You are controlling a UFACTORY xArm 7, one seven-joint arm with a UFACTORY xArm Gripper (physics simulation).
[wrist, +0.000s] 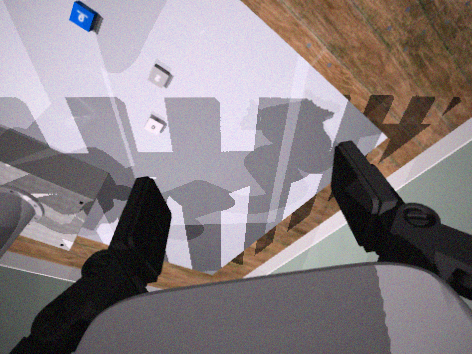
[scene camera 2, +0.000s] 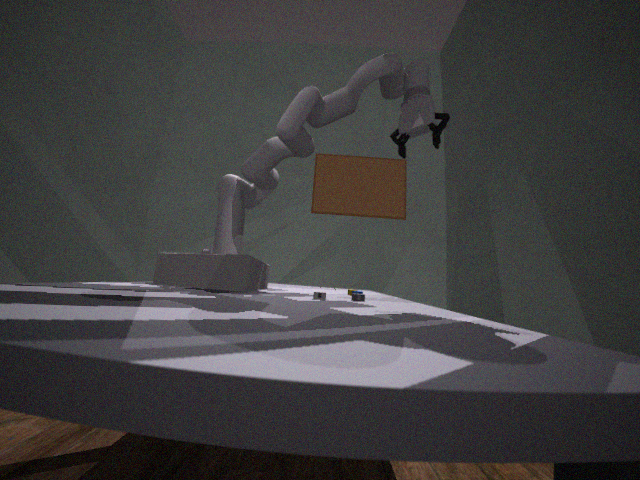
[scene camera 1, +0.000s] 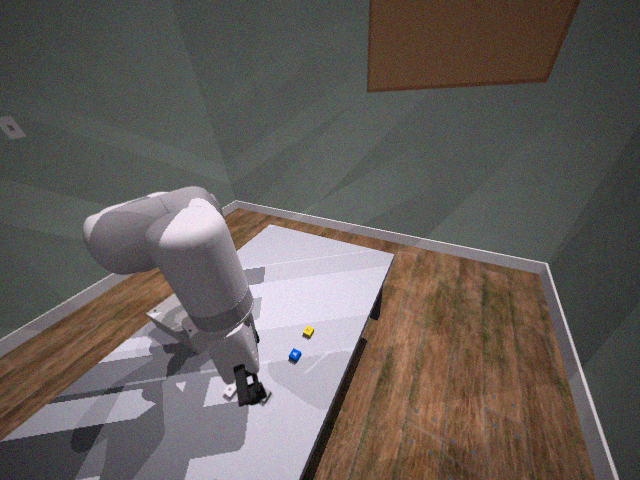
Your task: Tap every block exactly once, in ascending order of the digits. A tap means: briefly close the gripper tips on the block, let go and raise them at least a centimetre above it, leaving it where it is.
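A white block (wrist: 155, 124) (scene camera 1: 230, 391) (scene camera 2: 319, 296) with a digit that looks like 0 lies on the table. A grey block (wrist: 160, 76) (scene camera 2: 357, 297) marked 2 lies near it; in scene camera 1 the gripper mostly covers it. A blue block (wrist: 83, 17) (scene camera 1: 294, 354) (scene camera 2: 357, 292) shows a 6 or a 9; I cannot tell which. A yellow block (scene camera 1: 308, 331) (scene camera 2: 351, 291) lies beyond the blue one, its digit too small to read. My gripper (scene camera 1: 251, 400) (scene camera 2: 419, 151) (wrist: 245, 180) is open and empty, tilted, high above the table and apart from every block.
The robot's base box (scene camera 2: 206, 271) (wrist: 50, 215) stands on the table (scene camera 1: 315, 289) (scene camera 2: 310, 423). Patchy shadows cross the table top. The table's edge and the wooden floor (scene camera 1: 439, 361) lie to the right in scene camera 1. An orange board (scene camera 1: 465, 41) (scene camera 2: 359, 186) hangs on the wall.
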